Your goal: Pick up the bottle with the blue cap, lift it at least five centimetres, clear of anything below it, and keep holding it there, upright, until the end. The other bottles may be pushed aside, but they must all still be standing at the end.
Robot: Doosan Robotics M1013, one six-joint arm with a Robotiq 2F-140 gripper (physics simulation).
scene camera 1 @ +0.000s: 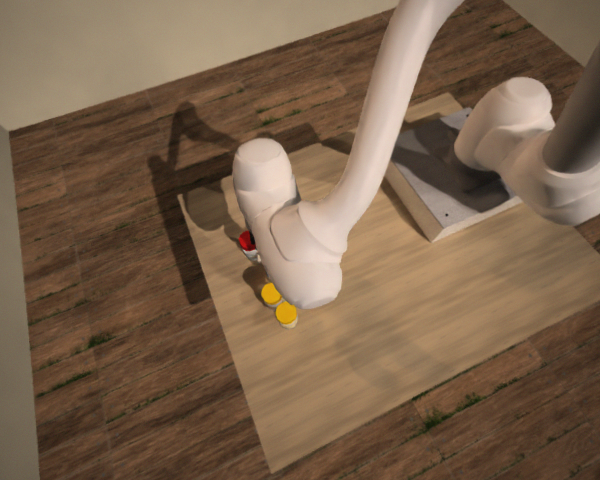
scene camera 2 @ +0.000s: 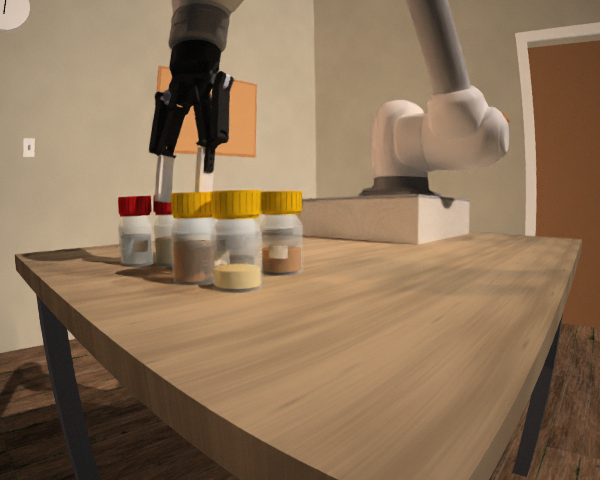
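Where they show: arm's base, link origin: (scene camera 1: 472,163).
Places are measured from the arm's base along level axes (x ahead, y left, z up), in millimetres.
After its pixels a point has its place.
Note:
The blue-capped bottle does not show in either view; the arm covers part of the group in scene camera 1, and the front bottles block the view behind them in scene camera 2. My gripper (scene camera 2: 184,186) {x 711, y 84, z 1 mm} is open and empty, pointing down, with its fingertips at about cap height behind the left yellow-capped bottle (scene camera 1: 271,293) {x 733, y 152, z 9 mm} (scene camera 2: 192,252) {x 748, y 172, z -58 mm}. The middle yellow-capped bottle (scene camera 1: 286,313) {x 715, y 216, z 9 mm} (scene camera 2: 236,240) {x 732, y 235, z -41 mm} and right yellow-capped bottle (scene camera 2: 281,237) {x 635, y 198, z -48 mm} stand upright. The left red-capped bottle (scene camera 1: 247,241) {x 744, y -18, z 9 mm} (scene camera 2: 134,237) {x 752, y 1, z -52 mm} stands upright. Another red-capped bottle (scene camera 2: 163,235) {x 714, y 28, z -50 mm} stands beside it, its cap partly covered by a finger.
The bottles stand near one edge of the wooden table (scene camera 1: 380,320) {x 472, y 317, z -96 mm} (scene camera 2: 380,320) {x 713, y 396, z -96 mm}. The arm's pale base block (scene camera 1: 440,230) {x 211, y 161, z -11 mm} (scene camera 2: 360,217) {x 217, y 14, z -44 mm} is on the table behind and right of the bottles in scene camera 2. The arm's wrist (scene camera 1: 300,250) {x 669, y 230, z 426 mm} hangs over the group.

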